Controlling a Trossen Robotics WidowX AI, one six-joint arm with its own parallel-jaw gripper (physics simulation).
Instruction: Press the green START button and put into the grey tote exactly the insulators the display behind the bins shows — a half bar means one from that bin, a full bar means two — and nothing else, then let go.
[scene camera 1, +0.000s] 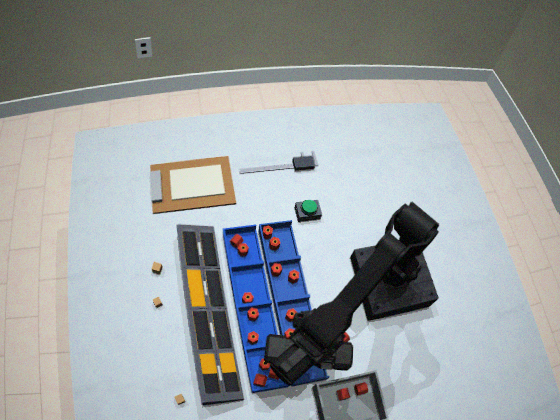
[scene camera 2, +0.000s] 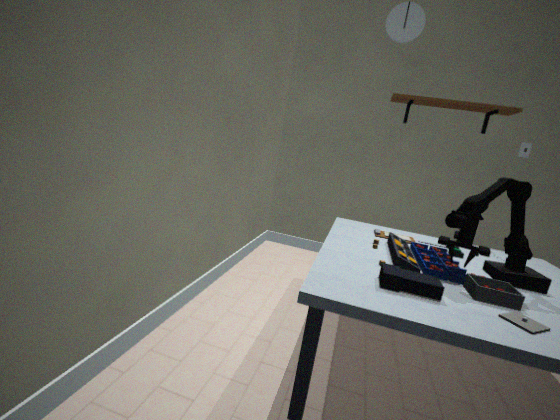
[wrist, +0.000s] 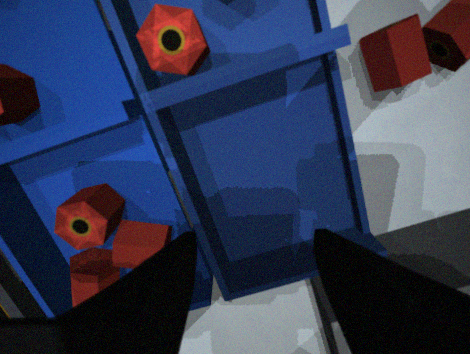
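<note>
There's a grey tote (scene camera 1: 325, 393) here, along with a display panel (scene camera 1: 206, 399). As for my gripper, you'd find it at (scene camera 1: 302, 361), and it's visible at (scene camera 2: 457, 265) and (wrist: 255, 241) too.
</note>
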